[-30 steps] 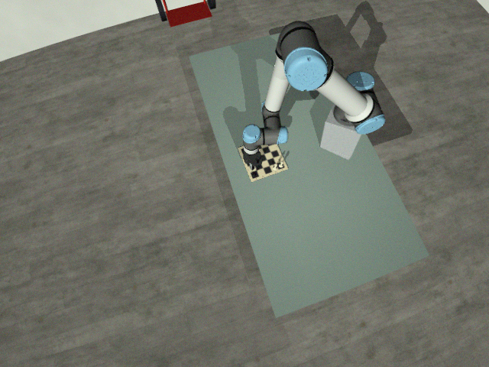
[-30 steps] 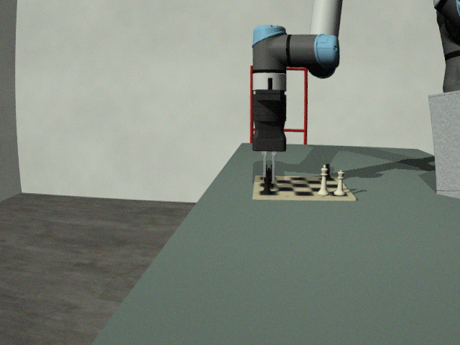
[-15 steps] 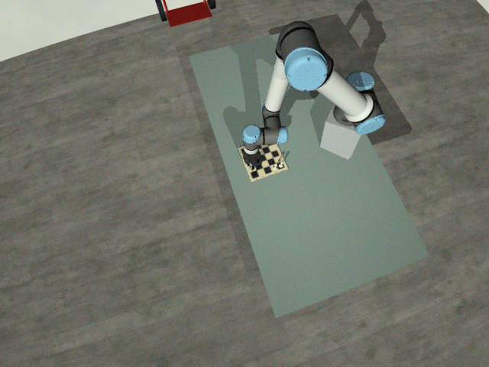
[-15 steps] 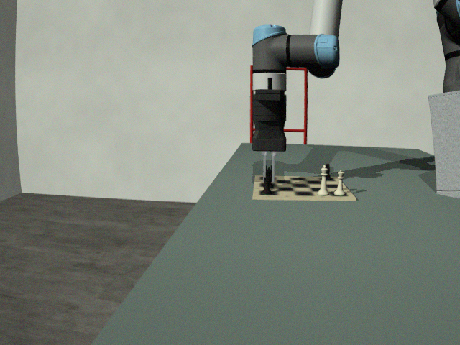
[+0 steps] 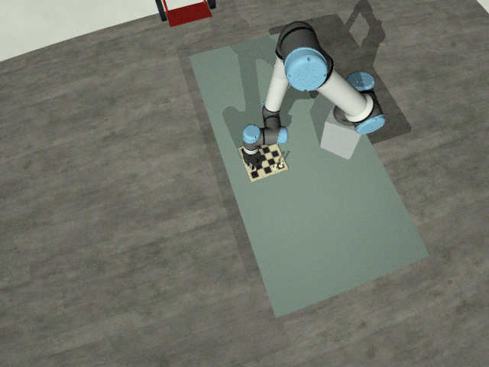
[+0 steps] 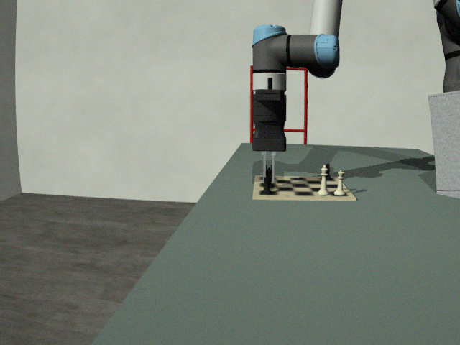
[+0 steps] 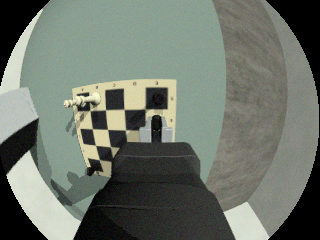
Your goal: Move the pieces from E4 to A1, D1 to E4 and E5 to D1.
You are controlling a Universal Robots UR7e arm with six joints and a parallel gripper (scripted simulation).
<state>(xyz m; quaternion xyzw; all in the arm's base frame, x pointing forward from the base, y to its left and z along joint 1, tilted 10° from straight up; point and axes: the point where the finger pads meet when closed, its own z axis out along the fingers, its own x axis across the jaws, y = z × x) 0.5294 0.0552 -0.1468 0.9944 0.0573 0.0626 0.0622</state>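
Now: hand 40 mm to the right of the dark piece and 20 mm above it. From my hand the other things lie so: white king (120 mm behind, 30 mm to the left); white queen (160 mm behind, 20 mm to the left, 10 mm below); chessboard (70 mm behind, 50 mm to the right, 40 mm below).
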